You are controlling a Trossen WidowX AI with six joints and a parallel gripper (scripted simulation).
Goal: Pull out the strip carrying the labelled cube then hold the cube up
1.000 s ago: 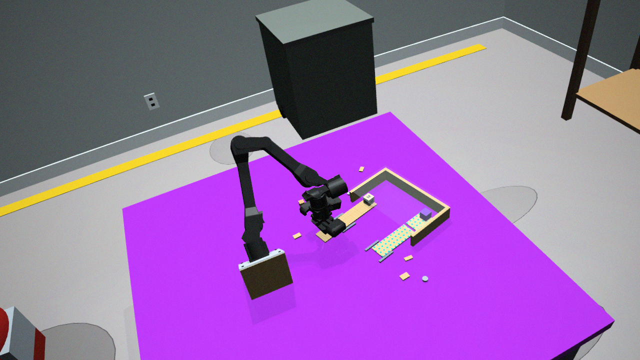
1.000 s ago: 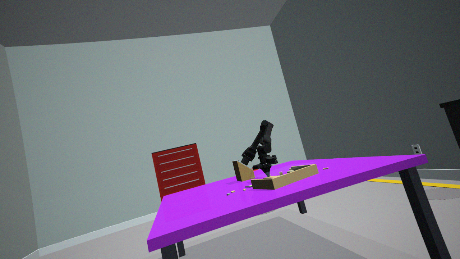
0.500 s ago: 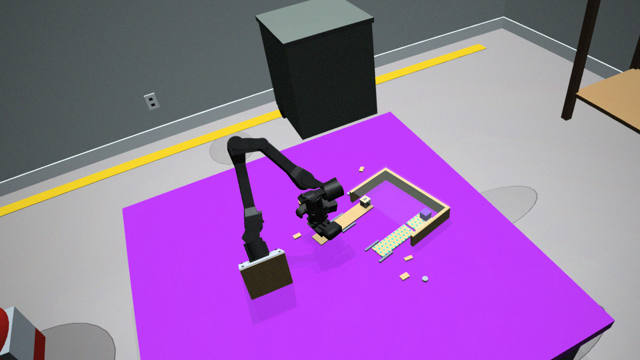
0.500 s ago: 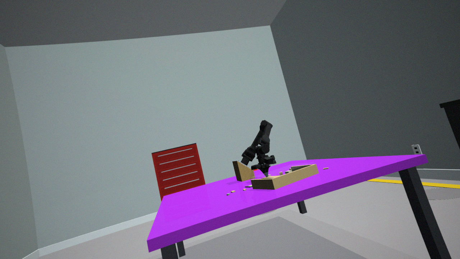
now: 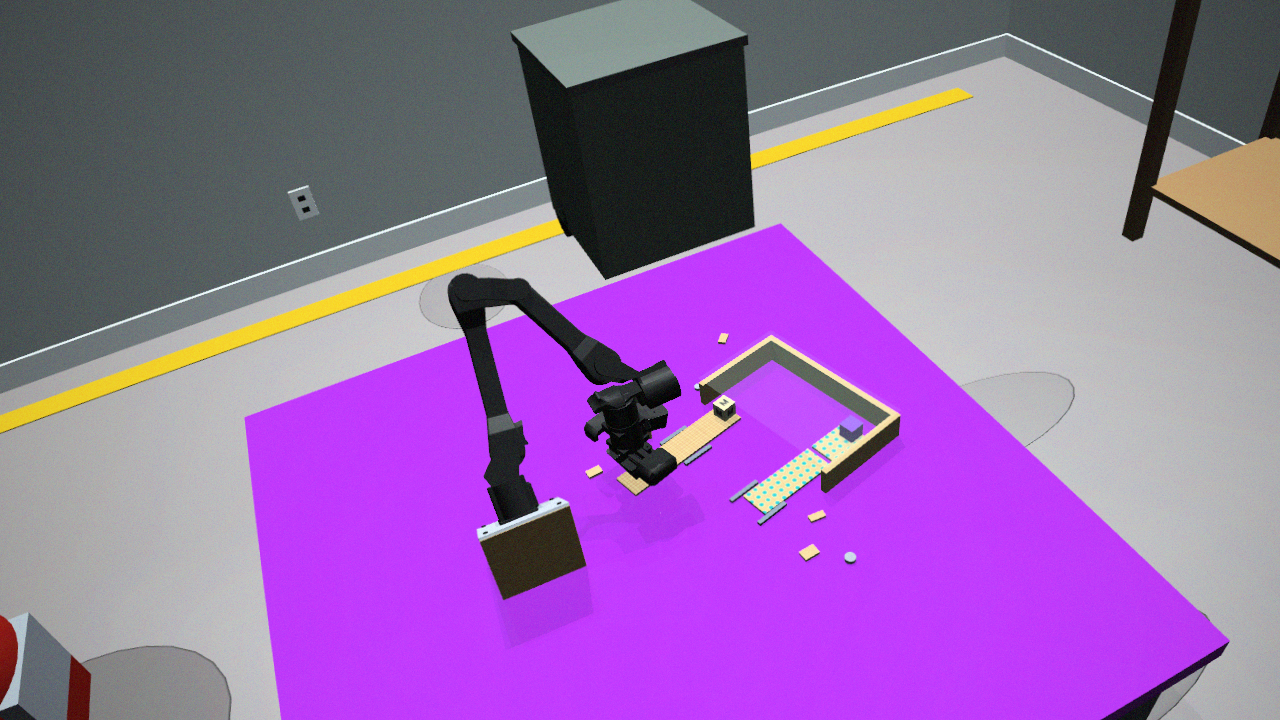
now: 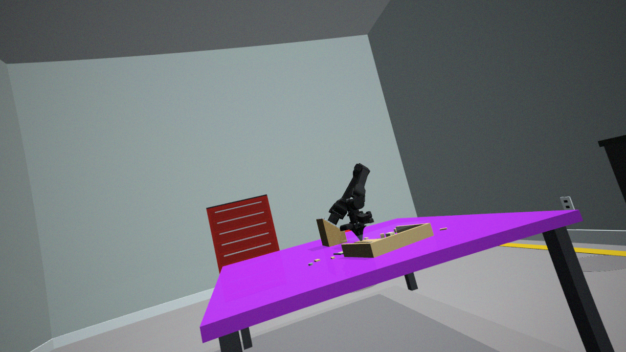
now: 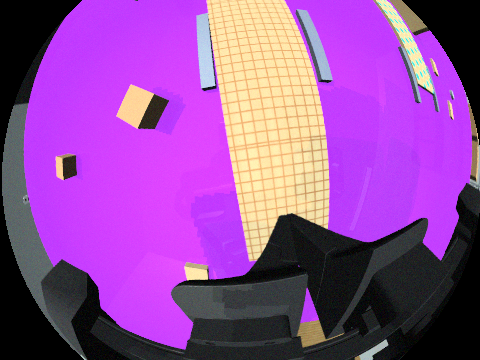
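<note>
The labelled cube is 210 mm ahead of my gripper tip, 60 mm to the left of it and 10 mm above it. From my gripper tip the other things lie so: grey disc: 330 mm to the right, 230 mm ahead.
</note>
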